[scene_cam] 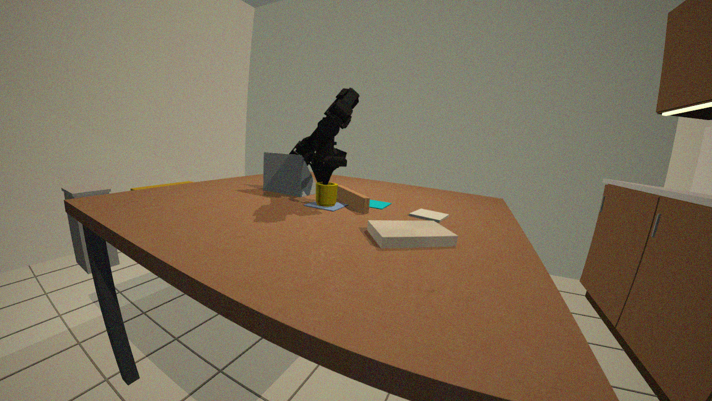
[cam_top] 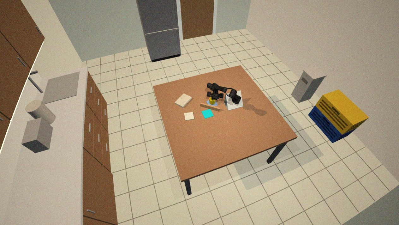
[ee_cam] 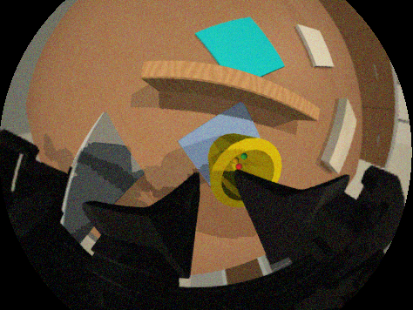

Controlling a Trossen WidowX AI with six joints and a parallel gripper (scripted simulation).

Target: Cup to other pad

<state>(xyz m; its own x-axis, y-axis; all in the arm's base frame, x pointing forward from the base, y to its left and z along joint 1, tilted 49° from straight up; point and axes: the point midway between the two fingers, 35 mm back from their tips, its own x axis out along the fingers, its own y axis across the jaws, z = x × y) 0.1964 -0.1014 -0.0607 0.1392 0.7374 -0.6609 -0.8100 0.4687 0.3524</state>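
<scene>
The yellow cup is 2 cm ahead of my gripper tip, 2 cm to the right of it and 3 cm below it. The rest, counted from my gripper tip: low wooden bar 9 cm ahead, 5 cm to the left, 5 cm below; cyan pad 15 cm ahead, 11 cm to the left, 7 cm below; pale blue pad 3 cm ahead, 1 cm to the right, 7 cm below.
</scene>
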